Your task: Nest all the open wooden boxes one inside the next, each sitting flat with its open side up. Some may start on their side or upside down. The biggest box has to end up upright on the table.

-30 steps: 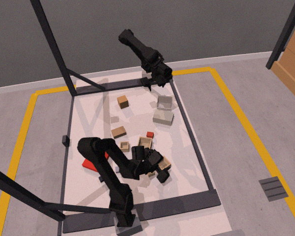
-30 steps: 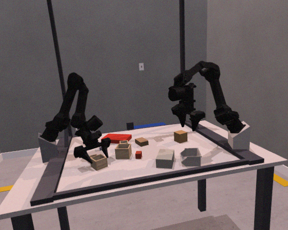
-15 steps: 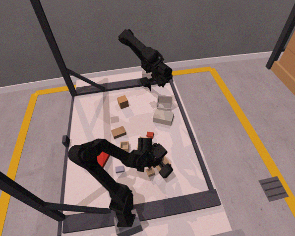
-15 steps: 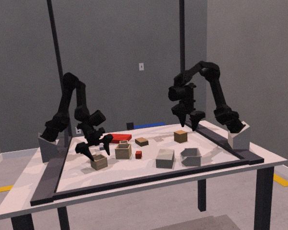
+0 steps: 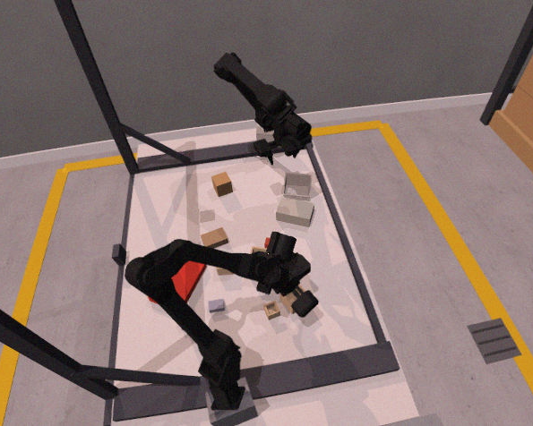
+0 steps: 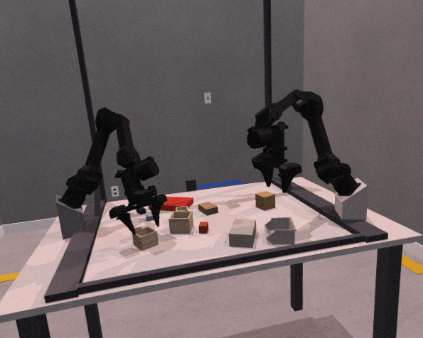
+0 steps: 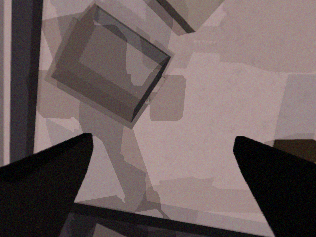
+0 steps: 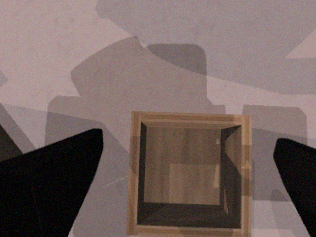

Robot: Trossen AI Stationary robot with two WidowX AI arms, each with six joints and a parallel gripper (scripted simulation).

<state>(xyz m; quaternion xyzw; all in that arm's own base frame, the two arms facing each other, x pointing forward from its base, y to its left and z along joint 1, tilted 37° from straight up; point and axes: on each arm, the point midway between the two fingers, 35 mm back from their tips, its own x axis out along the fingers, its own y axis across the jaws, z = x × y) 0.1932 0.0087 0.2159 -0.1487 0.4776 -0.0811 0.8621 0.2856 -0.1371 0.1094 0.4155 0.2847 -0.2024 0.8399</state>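
My left hand is 5 cm short of the grey closed block, 12 cm to the left of it and 16 cm above it. From my left hand the other things lie so: red cube 2 cm behind, 26 cm to the right, 17 cm below; grey open box 5 cm ahead, 16 cm below; brown cube 23 cm behind, 1 cm to the right, 16 cm below.
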